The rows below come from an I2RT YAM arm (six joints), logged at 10 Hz.
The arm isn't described. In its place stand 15 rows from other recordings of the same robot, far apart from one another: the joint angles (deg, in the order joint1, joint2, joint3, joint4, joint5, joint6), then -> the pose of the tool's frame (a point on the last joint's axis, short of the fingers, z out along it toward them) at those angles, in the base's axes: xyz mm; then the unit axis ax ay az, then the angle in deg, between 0 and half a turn.
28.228 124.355 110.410 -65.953 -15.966 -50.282 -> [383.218 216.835 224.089 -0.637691 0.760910 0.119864 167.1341]
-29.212 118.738 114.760 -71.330 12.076 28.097 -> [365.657 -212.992 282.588 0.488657 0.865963 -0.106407 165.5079]
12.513 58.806 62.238 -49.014 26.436 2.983 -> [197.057 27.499 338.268 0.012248 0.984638 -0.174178 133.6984]
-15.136 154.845 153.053 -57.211 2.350 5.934 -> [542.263 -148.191 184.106 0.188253 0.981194 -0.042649 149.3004]
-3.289 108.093 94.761 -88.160 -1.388 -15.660 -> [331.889 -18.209 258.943 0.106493 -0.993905 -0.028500 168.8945]
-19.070 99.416 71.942 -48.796 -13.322 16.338 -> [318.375 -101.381 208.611 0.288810 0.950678 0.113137 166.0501]
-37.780 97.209 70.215 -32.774 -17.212 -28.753 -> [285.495 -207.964 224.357 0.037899 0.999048 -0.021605 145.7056]
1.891 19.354 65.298 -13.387 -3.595 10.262 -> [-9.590 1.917 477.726 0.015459 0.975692 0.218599 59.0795]
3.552 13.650 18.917 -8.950 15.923 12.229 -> [110.316 -2.937 251.087 0.204654 0.978786 -0.009720 93.5473]
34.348 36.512 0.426 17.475 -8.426 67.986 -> [116.484 85.922 139.908 0.203940 0.830946 0.517627 142.8680]
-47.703 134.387 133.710 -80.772 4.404 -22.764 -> [312.015 -346.998 250.987 0.218121 0.973087 -0.074331 175.5590]
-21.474 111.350 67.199 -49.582 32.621 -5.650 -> [297.206 -137.539 128.016 -0.123555 -0.955806 0.266774 168.9580]
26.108 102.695 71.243 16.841 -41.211 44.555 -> [363.097 204.062 268.973 -0.098406 0.804116 0.586271 144.3782]
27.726 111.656 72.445 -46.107 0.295 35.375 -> [313.558 164.596 141.240 0.066793 0.997582 0.019194 175.8561]
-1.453 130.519 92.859 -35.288 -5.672 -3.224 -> [454.165 -8.000 107.387 -0.022858 0.998799 0.043338 162.7520]
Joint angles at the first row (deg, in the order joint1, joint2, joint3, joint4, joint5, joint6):
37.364, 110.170, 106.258, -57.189, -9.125, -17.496
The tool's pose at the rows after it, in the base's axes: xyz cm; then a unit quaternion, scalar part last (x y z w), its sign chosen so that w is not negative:
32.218, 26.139, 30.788, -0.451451, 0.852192, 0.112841, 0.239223
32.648, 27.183, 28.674, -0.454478, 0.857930, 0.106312, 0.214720
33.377, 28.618, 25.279, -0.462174, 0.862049, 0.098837, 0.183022
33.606, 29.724, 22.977, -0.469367, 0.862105, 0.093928, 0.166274
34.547, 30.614, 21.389, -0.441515, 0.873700, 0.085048, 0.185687
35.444, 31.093, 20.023, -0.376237, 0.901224, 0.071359, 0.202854
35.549, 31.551, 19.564, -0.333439, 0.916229, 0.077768, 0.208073
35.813, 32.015, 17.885, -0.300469, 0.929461, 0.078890, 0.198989
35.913, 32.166, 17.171, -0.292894, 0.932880, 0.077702, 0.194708
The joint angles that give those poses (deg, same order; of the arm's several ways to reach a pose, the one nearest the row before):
38.414, 110.323, 106.059, -55.898, -7.464, -15.419
39.201, 113.362, 106.061, -55.790, -6.939, -14.961
40.074, 118.149, 105.997, -54.720, -6.634, -14.961
40.993, 121.275, 105.845, -53.431, -6.306, -14.961
41.233, 123.787, 105.844, -48.819, -4.054, -11.551
41.233, 125.886, 105.821, -45.102, -0.339, -4.011
41.627, 126.629, 105.822, -43.529, 0.492, 1.519
41.867, 128.857, 105.818, -42.259, 0.973, 5.825
41.933, 129.797, 105.840, -41.866, 1.126, 6.830

